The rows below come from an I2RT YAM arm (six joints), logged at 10 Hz.
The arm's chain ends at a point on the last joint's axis. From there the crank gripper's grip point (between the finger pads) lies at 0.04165 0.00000 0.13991 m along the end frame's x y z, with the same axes.
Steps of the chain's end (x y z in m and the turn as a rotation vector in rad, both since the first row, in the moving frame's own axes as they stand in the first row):
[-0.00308 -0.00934 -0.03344 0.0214 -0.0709 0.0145]
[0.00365 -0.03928 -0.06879 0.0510 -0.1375 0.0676]
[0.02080 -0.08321 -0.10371 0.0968 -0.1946 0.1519]
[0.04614 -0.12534 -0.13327 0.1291 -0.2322 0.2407]
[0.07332 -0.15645 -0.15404 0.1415 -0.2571 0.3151]
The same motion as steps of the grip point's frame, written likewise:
[-0.01308 -0.01183 -0.03087 0.0214 -0.0709 0.0145]
[-0.01575 -0.04438 -0.06452 0.0510 -0.1375 0.0676]
[-0.00635 -0.09279 -0.09868 0.0968 -0.1946 0.1519]
[0.01419 -0.13769 -0.12805 0.1291 -0.2322 0.2407]
[0.03813 -0.16925 -0.14868 0.1415 -0.2571 0.3151]

